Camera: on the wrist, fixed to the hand. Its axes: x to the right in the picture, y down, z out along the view.
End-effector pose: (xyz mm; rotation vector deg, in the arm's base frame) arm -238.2 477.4 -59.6 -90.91 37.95 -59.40
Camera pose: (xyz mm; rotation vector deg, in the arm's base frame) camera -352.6 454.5 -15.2 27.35 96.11 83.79
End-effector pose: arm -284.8 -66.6 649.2 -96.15 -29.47 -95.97
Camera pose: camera -399.6 -110.9 628.3 -37.72 88.23 47.31
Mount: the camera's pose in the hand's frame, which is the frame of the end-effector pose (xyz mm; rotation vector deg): -21.5 -47.5 -113.4 -12.69 -11.18 175.70
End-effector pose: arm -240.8 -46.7 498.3 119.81 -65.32 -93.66
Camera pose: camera -119.5 -29.4 522.3 -55.01 -92.60 4.64
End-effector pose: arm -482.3 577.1 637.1 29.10 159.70 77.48
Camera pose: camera -491.6 456.8 669.1 -135.17 24.36 -10.01
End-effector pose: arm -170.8 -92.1 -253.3 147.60 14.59 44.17
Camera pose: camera -254.3 -15.9 -200.4 -19.53 153.47 -27.83
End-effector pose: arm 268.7 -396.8 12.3 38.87 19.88 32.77
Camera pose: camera 215.7 -384.5 -100.0 -20.62 62.96 -140.60
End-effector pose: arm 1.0 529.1 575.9 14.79 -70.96 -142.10
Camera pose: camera 45.6 480.5 469.9 -60.33 -6.30 13.60
